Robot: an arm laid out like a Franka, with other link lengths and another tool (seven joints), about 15 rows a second.
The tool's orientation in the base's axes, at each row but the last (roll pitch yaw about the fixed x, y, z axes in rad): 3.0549 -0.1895 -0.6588; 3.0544 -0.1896 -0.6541; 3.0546 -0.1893 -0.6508; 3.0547 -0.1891 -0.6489; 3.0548 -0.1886 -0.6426; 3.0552 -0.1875 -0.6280; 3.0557 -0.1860 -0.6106; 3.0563 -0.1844 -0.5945; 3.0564 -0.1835 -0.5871; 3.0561 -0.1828 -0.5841; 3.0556 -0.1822 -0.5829; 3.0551 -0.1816 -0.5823; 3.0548 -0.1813 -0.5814
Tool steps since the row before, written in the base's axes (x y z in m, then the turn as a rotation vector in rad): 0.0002 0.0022 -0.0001 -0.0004 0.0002 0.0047; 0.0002 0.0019 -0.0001 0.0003 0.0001 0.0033; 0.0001 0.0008 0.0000 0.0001 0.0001 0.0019; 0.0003 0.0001 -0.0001 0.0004 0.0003 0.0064; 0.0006 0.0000 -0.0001 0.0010 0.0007 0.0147; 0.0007 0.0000 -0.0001 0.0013 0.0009 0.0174; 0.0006 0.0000 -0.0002 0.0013 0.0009 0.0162; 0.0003 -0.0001 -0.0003 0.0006 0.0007 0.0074; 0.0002 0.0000 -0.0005 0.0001 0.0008 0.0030; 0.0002 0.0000 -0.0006 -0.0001 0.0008 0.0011; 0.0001 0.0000 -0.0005 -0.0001 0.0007 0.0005; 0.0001 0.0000 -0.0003 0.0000 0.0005 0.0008; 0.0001 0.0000 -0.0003 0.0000 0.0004 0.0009
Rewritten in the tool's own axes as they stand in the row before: -0.0012 -0.0018 -0.0003 0.0005 0.0005 -0.0047; -0.0010 -0.0016 -0.0002 0.0008 0.0000 -0.0032; -0.0004 -0.0007 -0.0001 0.0004 0.0000 -0.0019; 0.0002 -0.0003 0.0001 0.0013 0.0001 -0.0063; 0.0005 -0.0004 0.0002 0.0031 0.0001 -0.0144; 0.0005 -0.0004 0.0002 0.0038 0.0000 -0.0171; 0.0004 -0.0004 0.0003 0.0035 -0.0001 -0.0159; 0.0002 -0.0001 0.0003 0.0015 -0.0003 -0.0073; 0.0001 -0.0002 0.0005 0.0002 -0.0005 -0.0031; 0.0001 -0.0002 0.0006 -0.0003 -0.0005 -0.0012; 0.0000 -0.0001 0.0005 -0.0004 -0.0005 -0.0006; 0.0000 -0.0001 0.0003 -0.0001 -0.0003 -0.0009; 0.0000 -0.0001 0.0003 -0.0001 -0.0003 -0.0010
